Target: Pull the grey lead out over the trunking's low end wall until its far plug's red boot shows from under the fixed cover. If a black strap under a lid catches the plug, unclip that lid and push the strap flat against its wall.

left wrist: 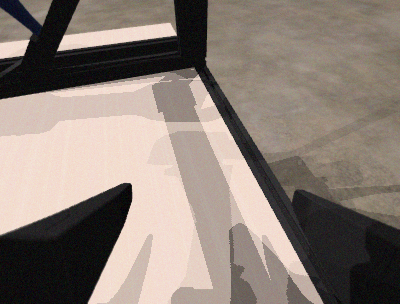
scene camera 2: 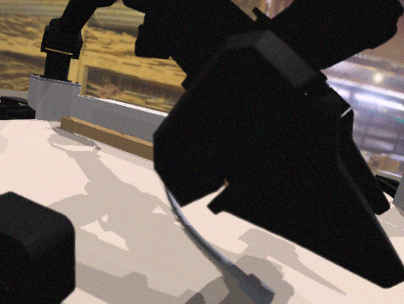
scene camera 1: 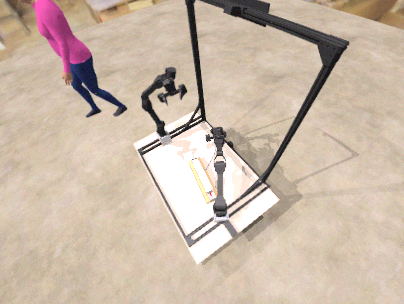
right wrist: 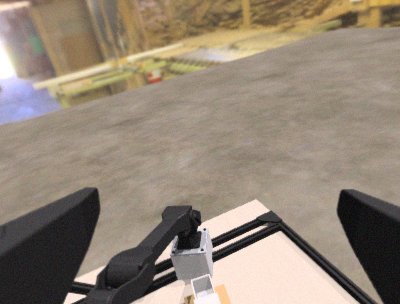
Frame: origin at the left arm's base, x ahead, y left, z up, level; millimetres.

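Seen in the pictures: left gripper, fingertip midpoint: (left wrist: 213, 194) (scene camera 2: 389, 237); right gripper, fingertip midpoint: (scene camera 1: 174, 102) (right wrist: 219, 199); left arm's base, origin of the base link: (scene camera 2: 55, 79) (scene camera 1: 220, 212) (right wrist: 189, 240); right arm's base, origin of the base link: (scene camera 1: 162, 133).
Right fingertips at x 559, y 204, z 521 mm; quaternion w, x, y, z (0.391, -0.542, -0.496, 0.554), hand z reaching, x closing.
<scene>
Offsets run from my right fingertips to a thing's top centre. "spot": to the spot under its first point. Level surfaces: height alone.
The trunking {dx -258, dy -104, dz -541 mm} (scene camera 1: 203, 181) (scene camera 2: 127, 119) is a long pale channel between orange-tan strips; a small red mark {spot: dx -398, dy -150, dz -583 mm} (scene camera 1: 210, 193) shows at its lower end in scene camera 1. The grey lead {spot: dx +21, dy -246, dz -613 mm} (scene camera 2: 192, 229) curves down from behind my left gripper to a grey plug end {spot: dx +103, dy -263, dz -610 mm} (scene camera 2: 259, 289) near the table top. My left gripper (scene camera 1: 218, 139) (scene camera 2: 388, 248) (left wrist: 213, 194) is open and empty, beyond the trunking's upper end in scene camera 1. My right gripper (scene camera 1: 176, 98) (right wrist: 219, 199) is open and empty, raised high at the upper left. Lid details and any black strap are too small or hidden.
Black frame rails (scene camera 1: 165, 195) (left wrist: 255, 160) edge the table {dz -618 mm} (scene camera 1: 175, 180), and a tall black gantry (scene camera 1: 300, 120) rises over it. My left arm (scene camera 1: 220, 182) (right wrist: 132, 265) runs alongside the trunking. A person in a pink top (scene camera 1: 65, 40) is on the floor at the upper left.
</scene>
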